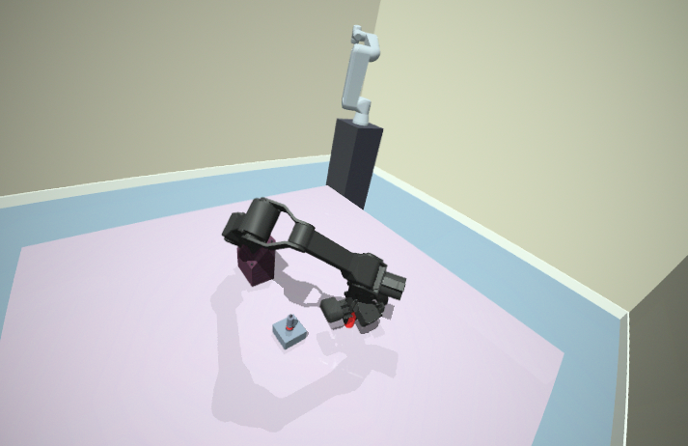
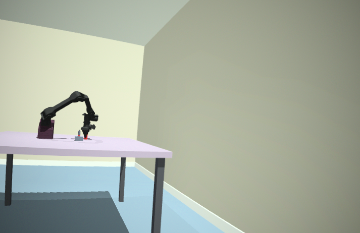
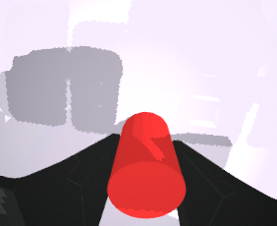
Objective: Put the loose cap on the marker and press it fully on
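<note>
The holder block lies 5 cm behind my gripper tip and 17 cm to the right of it. Round my gripper tip: red cap: 1 cm above.
</note>
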